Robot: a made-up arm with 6 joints.
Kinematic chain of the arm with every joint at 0, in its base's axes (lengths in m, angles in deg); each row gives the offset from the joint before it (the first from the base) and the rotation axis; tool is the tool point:
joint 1: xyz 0 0 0.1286 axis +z
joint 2: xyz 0 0 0 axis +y
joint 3: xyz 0 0 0.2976 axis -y
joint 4: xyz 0 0 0 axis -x
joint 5: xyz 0.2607 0 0 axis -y
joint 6: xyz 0 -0.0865 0 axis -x
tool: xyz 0 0 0
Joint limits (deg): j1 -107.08..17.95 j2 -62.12..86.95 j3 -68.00..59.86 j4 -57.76..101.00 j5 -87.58..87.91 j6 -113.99..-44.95
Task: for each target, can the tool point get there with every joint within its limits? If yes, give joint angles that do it. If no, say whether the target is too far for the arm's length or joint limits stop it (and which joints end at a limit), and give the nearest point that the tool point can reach.
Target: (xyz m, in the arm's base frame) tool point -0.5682 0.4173 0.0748
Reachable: no: too far | nearest point -0.3824 0.2809 0.4431 | short by 0.434 m
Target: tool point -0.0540 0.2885 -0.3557
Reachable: no: joint limits stop it (at a limit: joint 1, joint 2, joint 4) | nearest point 0.1574 0.0684 -0.0989 | short by 0.399 m
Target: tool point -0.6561 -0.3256 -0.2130
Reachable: no: too far | nearest point -0.2083 -0.3834 -0.0812 | short by 0.470 m
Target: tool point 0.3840 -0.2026 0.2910
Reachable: yes | joints -22.50 35.46 1.97 62.26 -26.44 -87.40
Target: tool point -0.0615 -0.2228 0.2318
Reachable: yes | joints -83.46 7.33 -40.67 1.73 -54.65 -52.04
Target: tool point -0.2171 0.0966 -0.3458
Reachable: no: joint limits stop it (at a limit: joint 1, joint 2) | nearest point -0.1276 -0.1207 -0.0727 | short by 0.360 m
